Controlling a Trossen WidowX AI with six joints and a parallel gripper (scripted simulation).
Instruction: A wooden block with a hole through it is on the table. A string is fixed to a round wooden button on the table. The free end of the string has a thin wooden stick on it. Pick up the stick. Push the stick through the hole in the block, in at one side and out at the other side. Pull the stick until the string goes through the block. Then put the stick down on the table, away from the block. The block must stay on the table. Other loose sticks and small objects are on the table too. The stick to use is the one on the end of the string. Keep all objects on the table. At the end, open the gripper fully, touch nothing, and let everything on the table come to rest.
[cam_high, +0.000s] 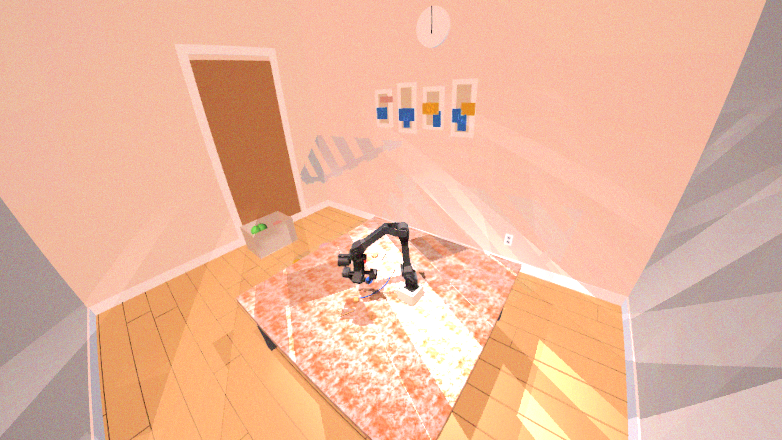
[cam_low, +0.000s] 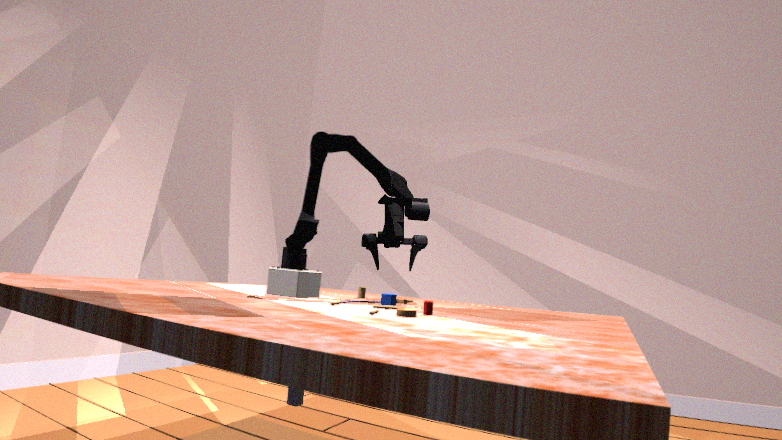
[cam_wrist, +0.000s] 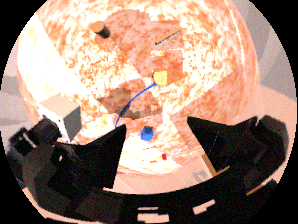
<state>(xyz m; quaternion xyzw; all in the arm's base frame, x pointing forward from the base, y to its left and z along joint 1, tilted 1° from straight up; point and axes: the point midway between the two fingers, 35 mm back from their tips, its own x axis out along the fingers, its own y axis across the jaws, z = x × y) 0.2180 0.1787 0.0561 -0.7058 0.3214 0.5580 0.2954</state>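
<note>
Now: the thin wooden stick 230 mm to the right of my gripper tip, 90 mm below it and 10 mm behind it. Also, from my gripper tip: red cylinder: 220 mm ahead, 210 mm to the right, 80 mm below; then round button: 90 mm below, 60 mm to the left, 10 mm behind; then tan block: 160 mm behind, 80 mm to the left, 80 mm below.
</note>
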